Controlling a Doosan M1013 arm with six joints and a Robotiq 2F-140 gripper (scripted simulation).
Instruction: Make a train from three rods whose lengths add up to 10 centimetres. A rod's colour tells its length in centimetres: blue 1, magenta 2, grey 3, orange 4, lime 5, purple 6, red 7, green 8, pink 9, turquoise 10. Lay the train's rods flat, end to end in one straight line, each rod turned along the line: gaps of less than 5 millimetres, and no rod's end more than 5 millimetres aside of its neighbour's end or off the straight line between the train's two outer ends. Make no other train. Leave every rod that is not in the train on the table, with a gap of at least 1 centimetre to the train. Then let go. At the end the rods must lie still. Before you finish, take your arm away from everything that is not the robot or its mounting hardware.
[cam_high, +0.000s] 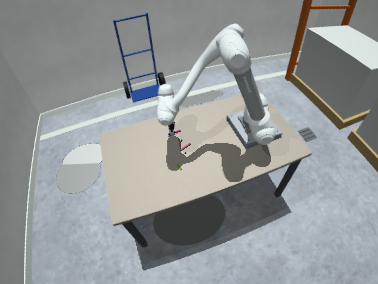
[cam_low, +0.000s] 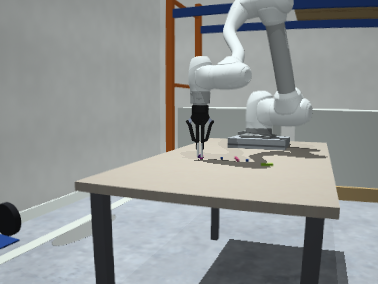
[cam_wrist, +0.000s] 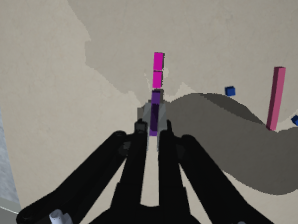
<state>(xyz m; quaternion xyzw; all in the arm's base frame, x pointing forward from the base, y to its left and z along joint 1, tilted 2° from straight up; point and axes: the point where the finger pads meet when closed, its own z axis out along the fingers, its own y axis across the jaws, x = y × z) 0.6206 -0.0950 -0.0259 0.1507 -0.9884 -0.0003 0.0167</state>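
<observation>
Right now the purple rod is 30 mm below my hand. Also, from my hand: lime rod: 310 mm to the left, 40 mm below; pink rod: 150 mm to the left, 80 mm behind, 40 mm below.
</observation>
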